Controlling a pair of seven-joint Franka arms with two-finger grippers.
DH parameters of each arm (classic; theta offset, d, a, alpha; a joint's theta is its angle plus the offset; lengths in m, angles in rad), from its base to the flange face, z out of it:
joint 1: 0 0.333 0 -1.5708
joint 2: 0 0 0 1.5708
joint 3: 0 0.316 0.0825 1.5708
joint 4: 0 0 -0.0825 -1.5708
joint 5: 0 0.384 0 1.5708
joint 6: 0 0 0.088 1.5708
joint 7: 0 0.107 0 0
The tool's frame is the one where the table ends.
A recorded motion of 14 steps. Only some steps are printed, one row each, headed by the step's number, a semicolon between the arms.
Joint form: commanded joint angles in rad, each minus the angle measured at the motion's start. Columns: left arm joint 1, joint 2, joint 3, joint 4, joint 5, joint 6, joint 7; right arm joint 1, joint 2, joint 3, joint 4, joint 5, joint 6, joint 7.
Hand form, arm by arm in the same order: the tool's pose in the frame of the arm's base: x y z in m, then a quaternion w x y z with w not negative. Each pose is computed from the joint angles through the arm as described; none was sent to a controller.
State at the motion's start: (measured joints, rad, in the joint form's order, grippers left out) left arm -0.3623 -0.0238 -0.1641 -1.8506 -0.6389 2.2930 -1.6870; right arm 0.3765 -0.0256 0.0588 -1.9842 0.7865 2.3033 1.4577
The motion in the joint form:
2: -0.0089 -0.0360 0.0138 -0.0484 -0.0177 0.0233 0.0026; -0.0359 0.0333 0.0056 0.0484 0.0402 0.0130 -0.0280
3: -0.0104 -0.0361 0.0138 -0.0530 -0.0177 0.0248 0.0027; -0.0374 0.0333 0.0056 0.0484 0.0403 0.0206 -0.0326
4: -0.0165 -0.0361 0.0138 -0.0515 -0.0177 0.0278 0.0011; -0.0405 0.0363 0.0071 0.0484 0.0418 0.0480 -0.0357
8: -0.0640 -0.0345 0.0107 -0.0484 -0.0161 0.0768 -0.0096; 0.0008 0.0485 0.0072 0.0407 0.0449 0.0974 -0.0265
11: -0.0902 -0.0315 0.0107 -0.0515 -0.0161 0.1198 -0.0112; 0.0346 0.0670 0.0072 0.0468 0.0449 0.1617 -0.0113
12: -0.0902 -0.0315 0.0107 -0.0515 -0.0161 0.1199 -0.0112; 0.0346 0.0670 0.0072 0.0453 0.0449 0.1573 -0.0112
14: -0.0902 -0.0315 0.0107 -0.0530 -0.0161 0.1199 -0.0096; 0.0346 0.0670 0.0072 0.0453 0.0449 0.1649 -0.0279
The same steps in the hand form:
2: 0.4997 -0.3028 0.5797 0.32524 0.68418 0.63606 -0.14678; 0.5421 0.2474 0.5235 0.34186 -0.67982 0.62686 0.16740
3: 0.4991 -0.3033 0.5775 0.32370 0.68450 0.63641 -0.14719; 0.5431 0.2461 0.5241 0.34460 -0.67956 0.62663 0.16366
4: 0.4975 -0.3062 0.5786 0.32493 0.68540 0.63476 -0.14741; 0.5464 0.2434 0.5245 0.35198 -0.67514 0.62972 0.15412
8: 0.4860 -0.3291 0.5843 0.33949 0.68981 0.62314 -0.14354; 0.5413 0.2626 0.5174 0.35471 -0.67616 0.62804 0.15020
11: 0.4811 -0.3399 0.5854 0.35126 0.68983 0.61785 -0.13787; 0.5412 0.2778 0.5148 0.36484 -0.67110 0.63031 0.13864
12: 0.4811 -0.3399 0.5854 0.35130 0.68981 0.61786 -0.13784; 0.5406 0.2780 0.5136 0.36289 -0.67186 0.63023 0.14045
14: 0.4810 -0.3398 0.5846 0.35073 0.69037 0.61759 -0.13772; 0.5412 0.2775 0.5143 0.36626 -0.67580 0.62531 0.13470

